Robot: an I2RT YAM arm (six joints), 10 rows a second.
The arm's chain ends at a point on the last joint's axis. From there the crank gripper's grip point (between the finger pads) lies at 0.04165 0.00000 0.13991 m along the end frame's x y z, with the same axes.
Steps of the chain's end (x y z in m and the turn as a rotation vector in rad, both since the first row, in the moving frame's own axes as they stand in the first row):
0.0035, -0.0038, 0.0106, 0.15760, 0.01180, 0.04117
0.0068, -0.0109, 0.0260, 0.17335, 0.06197, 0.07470
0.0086, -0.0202, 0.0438, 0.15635, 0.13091, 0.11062
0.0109, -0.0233, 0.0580, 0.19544, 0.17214, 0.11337
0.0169, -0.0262, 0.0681, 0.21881, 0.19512, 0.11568
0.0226, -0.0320, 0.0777, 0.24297, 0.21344, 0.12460
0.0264, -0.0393, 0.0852, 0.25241, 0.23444, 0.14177
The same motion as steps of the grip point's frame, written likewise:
0.0056, -0.0240, 0.0085, 0.15760, 0.01180, 0.04117
0.0161, -0.0314, 0.0213, 0.17335, 0.06197, 0.07470
0.0273, -0.0359, 0.0359, 0.15635, 0.13091, 0.11062
0.0353, -0.0436, 0.0467, 0.19544, 0.17214, 0.11337
0.0444, -0.0491, 0.0547, 0.21881, 0.19512, 0.11568
0.0527, -0.0573, 0.0624, 0.24297, 0.21344, 0.12460
0.0594, -0.0645, 0.0682, 0.25241, 0.23444, 0.14177

